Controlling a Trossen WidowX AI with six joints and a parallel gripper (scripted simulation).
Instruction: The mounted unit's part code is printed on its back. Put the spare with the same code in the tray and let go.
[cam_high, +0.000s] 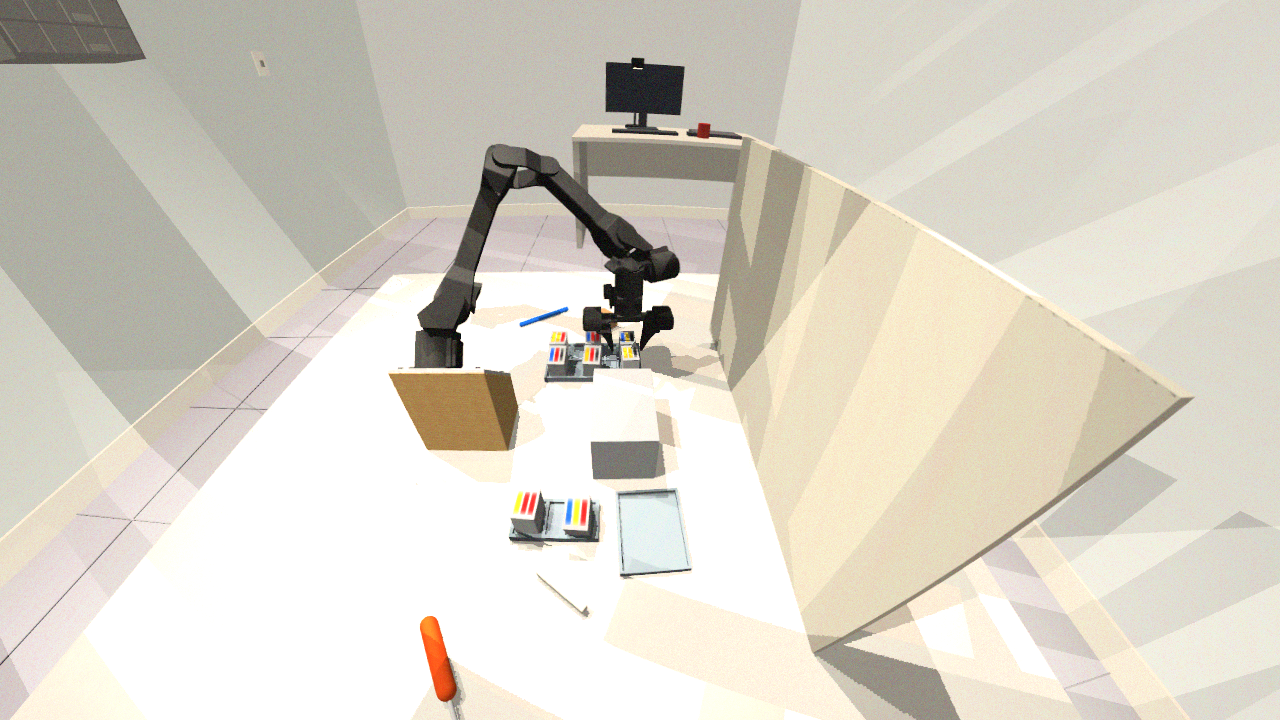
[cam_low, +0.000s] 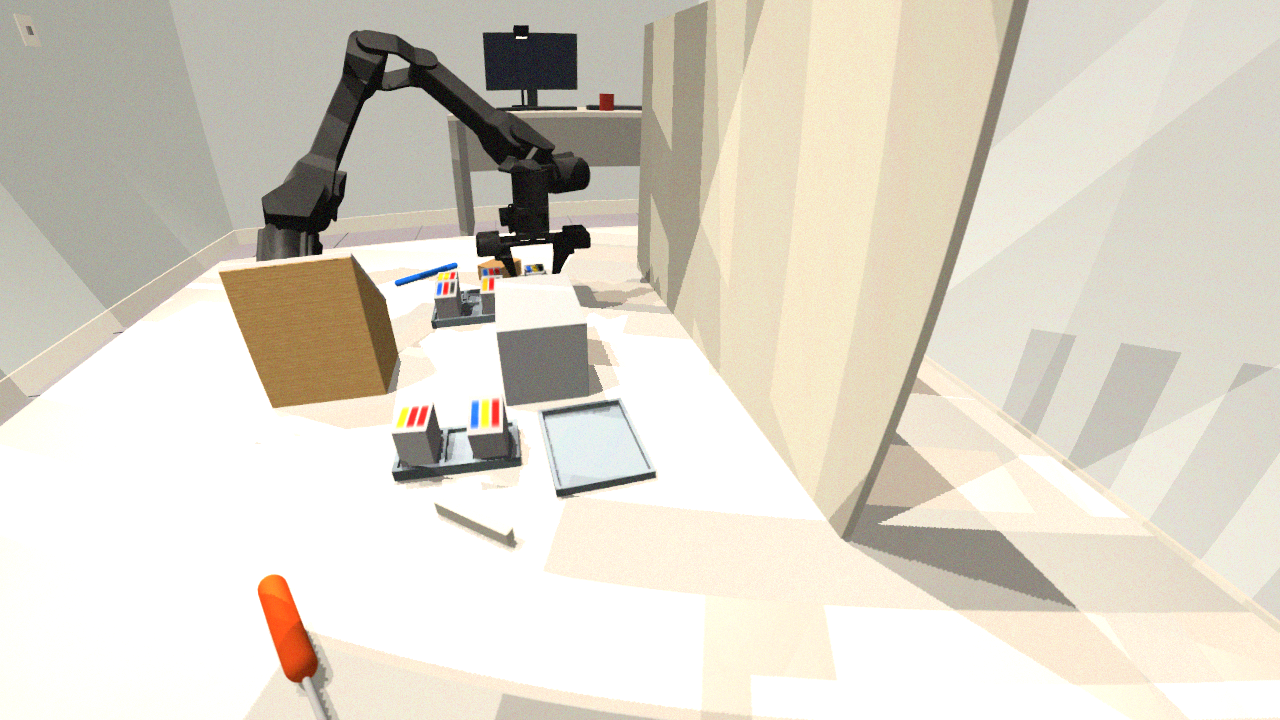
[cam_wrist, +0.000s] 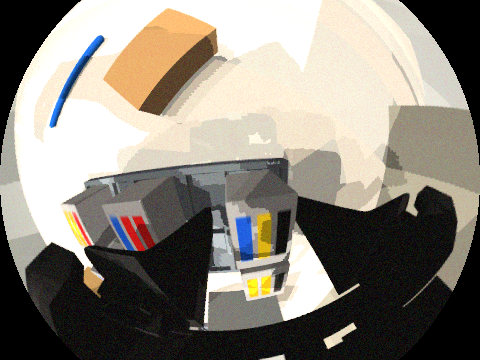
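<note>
Right now my gripper tip is 410 mm to the left of the grey tray, 30 mm short of it and 10 mm above it. Also, from my gripper tip: grey spare block 20 mm above; blue marker pen 210 mm behind, 150 mm to the left, 10 mm below; grey mounted unit 230 mm to the right, 30 mm above, 10 mm behind.
</note>
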